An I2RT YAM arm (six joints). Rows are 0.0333 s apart.
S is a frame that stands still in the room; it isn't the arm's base.
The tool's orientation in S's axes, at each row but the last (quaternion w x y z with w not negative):
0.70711 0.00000 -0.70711 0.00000
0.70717 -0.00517 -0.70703 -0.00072
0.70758 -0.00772 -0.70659 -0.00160
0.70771 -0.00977 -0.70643 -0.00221
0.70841 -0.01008 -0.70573 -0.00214
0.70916 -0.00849 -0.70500 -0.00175
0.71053 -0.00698 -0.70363 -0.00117
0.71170 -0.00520 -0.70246 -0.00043
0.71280 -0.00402 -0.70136 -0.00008
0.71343 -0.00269 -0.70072 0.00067
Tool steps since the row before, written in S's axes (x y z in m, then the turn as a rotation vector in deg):
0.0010 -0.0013 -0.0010 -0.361 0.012 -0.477
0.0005 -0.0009 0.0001 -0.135 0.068 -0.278
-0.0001 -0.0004 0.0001 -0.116 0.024 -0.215
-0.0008 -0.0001 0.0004 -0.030 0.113 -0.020
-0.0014 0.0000 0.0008 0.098 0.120 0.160
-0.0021 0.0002 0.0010 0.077 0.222 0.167
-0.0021 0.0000 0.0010 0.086 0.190 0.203
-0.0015 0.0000 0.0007 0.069 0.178 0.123
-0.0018 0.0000 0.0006 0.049 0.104 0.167
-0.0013 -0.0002 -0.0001 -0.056 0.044 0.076
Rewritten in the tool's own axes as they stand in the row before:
-0.0010 -0.0013 -0.0010 -0.477 0.012 0.361
0.0001 -0.0009 -0.0005 -0.278 0.069 0.136
0.0001 -0.0004 0.0001 -0.215 0.024 0.116
0.0004 -0.0001 0.0008 -0.019 0.113 0.032
0.0008 0.0000 0.0014 0.162 0.120 -0.095
0.0010 0.0002 0.0021 0.170 0.221 -0.073
0.0010 0.0000 0.0021 0.205 0.189 -0.082
0.0007 0.0000 0.0015 0.125 0.178 -0.066
0.0006 0.0000 0.0018 0.168 0.103 -0.046
-0.0001 -0.0002 0.0013 0.075 0.043 0.057

